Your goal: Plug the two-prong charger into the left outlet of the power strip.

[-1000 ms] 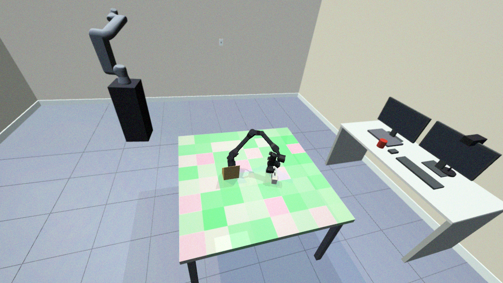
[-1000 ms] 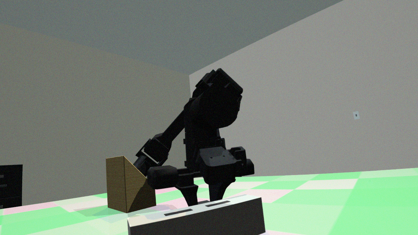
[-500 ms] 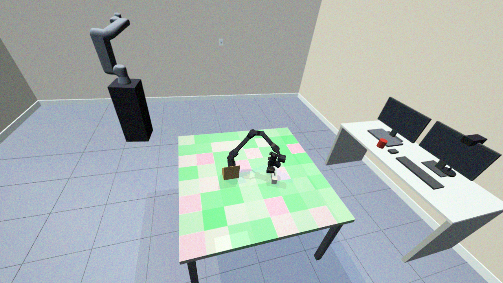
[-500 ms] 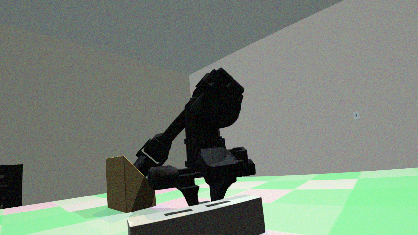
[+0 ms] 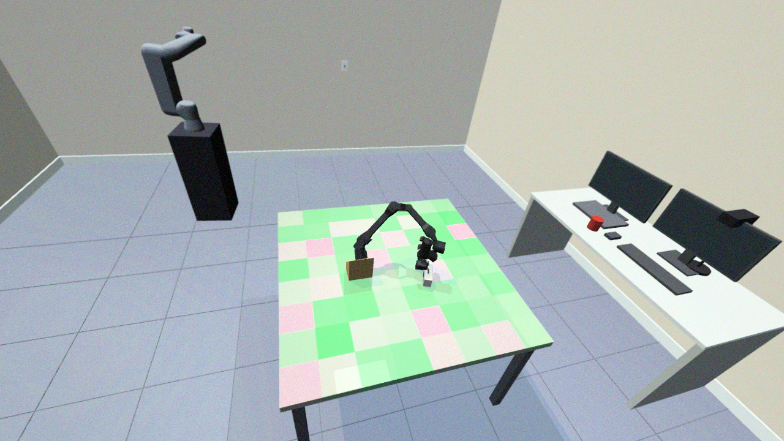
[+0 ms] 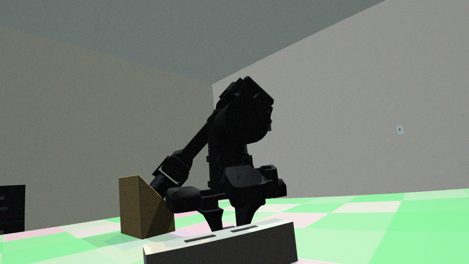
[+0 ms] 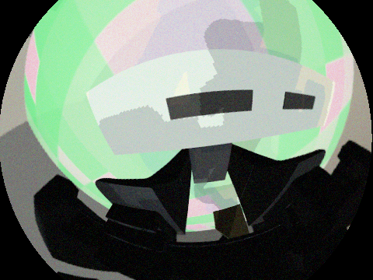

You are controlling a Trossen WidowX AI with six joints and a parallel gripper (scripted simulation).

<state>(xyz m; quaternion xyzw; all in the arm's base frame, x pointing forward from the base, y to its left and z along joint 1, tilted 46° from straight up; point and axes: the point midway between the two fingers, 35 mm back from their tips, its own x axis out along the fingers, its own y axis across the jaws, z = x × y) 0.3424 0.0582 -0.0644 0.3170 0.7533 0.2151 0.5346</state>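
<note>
The black charger is 20 mm ahead of my gripper tip and 10 mm above it.
</note>
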